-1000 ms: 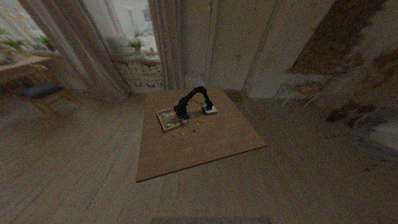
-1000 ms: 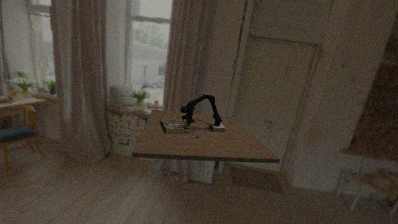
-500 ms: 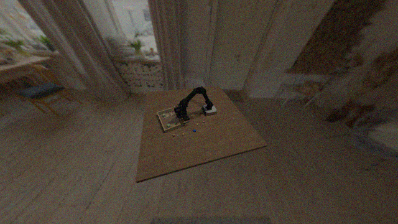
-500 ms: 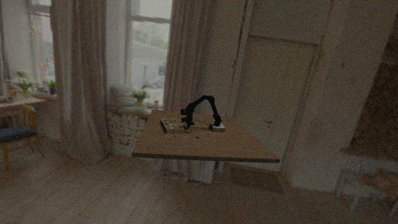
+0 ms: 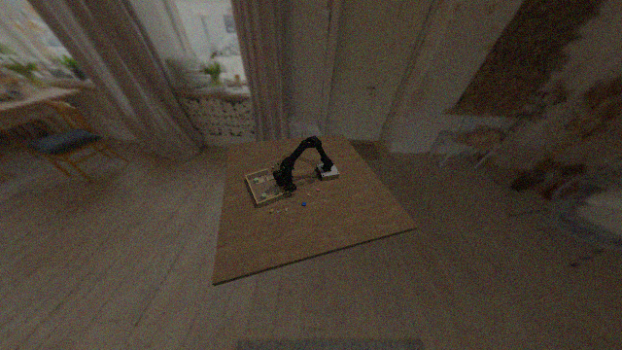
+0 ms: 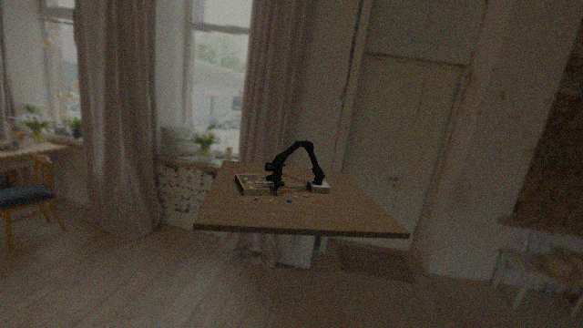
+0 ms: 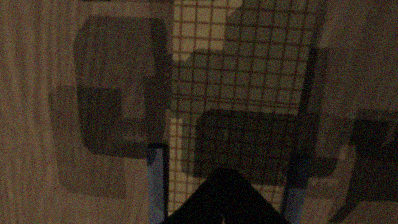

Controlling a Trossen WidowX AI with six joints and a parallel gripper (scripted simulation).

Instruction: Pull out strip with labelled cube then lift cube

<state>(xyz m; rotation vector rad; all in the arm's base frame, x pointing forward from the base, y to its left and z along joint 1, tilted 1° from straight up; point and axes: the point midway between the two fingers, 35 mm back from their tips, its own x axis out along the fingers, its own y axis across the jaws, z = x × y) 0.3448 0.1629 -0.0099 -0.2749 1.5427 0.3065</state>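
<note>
Right now the pale gridded strip is 90 mm ahead of my gripper tip, 30 mm to the left of it and 10 mm below it.
</note>
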